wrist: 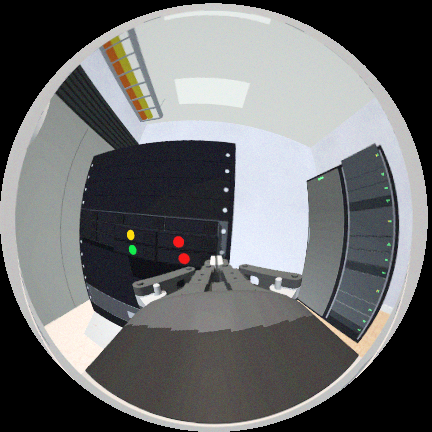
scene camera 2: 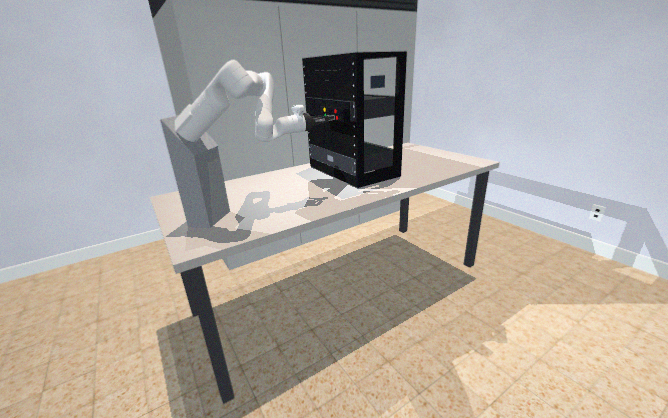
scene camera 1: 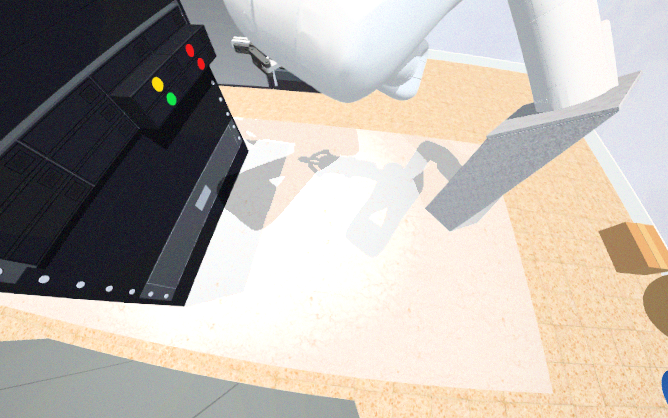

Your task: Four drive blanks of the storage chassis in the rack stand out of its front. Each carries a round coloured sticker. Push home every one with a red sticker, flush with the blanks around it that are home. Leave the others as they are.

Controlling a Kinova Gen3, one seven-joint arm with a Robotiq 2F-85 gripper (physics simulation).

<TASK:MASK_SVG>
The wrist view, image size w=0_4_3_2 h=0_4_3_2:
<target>my gripper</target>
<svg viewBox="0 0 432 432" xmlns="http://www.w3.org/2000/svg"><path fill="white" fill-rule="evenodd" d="M84 370L97 383L115 396L148 412L187 422L233 423L269 416L305 401L337 379L353 363L358 353L302 303L297 301L302 279L301 274L246 263L238 265L238 268L233 268L231 264L228 264L227 259L222 259L221 255L210 256L210 259L206 259L200 270L186 266L133 282L132 287L139 310ZM183 279L184 286L177 288L177 281ZM250 275L257 277L258 285L251 283Z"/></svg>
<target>black rack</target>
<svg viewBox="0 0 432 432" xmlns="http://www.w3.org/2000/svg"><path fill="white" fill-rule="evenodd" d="M183 279L177 281L177 288L184 286ZM235 143L213 140L156 141L125 146L93 156L81 200L79 250L87 294L95 312L123 327L139 310L132 287L133 282L186 266L200 270L205 260L215 255L221 255L221 258L227 259L229 264L234 207Z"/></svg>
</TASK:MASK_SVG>
